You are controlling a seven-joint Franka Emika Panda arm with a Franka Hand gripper.
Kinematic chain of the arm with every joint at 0, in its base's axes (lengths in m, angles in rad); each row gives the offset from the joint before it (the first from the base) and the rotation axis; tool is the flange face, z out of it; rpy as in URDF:
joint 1: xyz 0 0 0.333 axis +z
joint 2: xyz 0 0 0 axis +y
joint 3: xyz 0 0 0.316 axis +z
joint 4: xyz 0.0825 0 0 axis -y
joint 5: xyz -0.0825 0 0.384 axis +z
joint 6: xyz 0 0 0 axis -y
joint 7: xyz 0.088 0 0 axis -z
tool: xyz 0 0 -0.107 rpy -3.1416 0 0
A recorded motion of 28 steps. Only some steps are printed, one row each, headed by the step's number.
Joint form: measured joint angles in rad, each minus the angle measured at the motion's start. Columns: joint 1, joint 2, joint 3, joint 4, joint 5, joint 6, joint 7.
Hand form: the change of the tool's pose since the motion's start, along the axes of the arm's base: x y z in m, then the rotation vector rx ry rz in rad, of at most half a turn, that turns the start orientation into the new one. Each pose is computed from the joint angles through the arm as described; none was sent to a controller.
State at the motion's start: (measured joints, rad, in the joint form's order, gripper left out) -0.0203 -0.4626 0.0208 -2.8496 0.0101 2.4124 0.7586
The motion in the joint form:
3: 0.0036 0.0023 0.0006 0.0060 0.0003 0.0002 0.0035
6: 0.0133 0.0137 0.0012 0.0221 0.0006 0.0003 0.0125
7: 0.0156 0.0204 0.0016 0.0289 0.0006 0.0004 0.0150
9: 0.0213 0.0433 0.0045 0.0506 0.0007 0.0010 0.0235
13: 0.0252 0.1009 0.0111 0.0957 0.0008 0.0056 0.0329
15: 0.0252 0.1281 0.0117 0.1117 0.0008 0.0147 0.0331
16: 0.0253 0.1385 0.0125 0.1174 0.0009 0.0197 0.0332
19: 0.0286 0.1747 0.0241 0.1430 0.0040 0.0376 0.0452
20: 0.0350 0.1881 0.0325 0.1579 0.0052 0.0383 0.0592
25: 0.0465 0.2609 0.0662 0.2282 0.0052 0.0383 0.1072
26: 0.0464 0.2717 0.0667 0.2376 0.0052 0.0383 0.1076
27: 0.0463 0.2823 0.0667 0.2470 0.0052 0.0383 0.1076
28: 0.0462 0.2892 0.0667 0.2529 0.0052 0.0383 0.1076
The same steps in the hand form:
3: 0.0020 0.0015 0.0017 0.0001 -0.0039 0.0005
6: 0.0071 0.0052 0.0044 0.0006 -0.0087 0.0017
7: 0.0093 0.0062 0.0049 0.0006 -0.0089 0.0019
9: 0.0163 0.0094 0.0057 0.0002 -0.0083 0.0019
13: 0.0312 0.0137 0.0035 -0.0007 -0.0004 0.0029
15: 0.0373 0.0142 0.0005 -0.0002 0.0017 0.0035
16: 0.0396 0.0147 -0.0007 -0.0001 0.0014 0.0042
19: 0.0494 0.0208 -0.0029 0.0003 -0.0059 0.0047
20: 0.0540 0.0269 -0.0021 0.0000 -0.0081 0.0044
25: 0.0752 0.0476 -0.0037 -0.0017 -0.0056 0.0019
26: 0.0782 0.0482 -0.0045 -0.0010 -0.0042 0.0020
27: 0.0812 0.0486 -0.0052 -0.0002 -0.0029 0.0021
28: 0.0831 0.0488 -0.0058 0.0002 -0.0019 0.0021

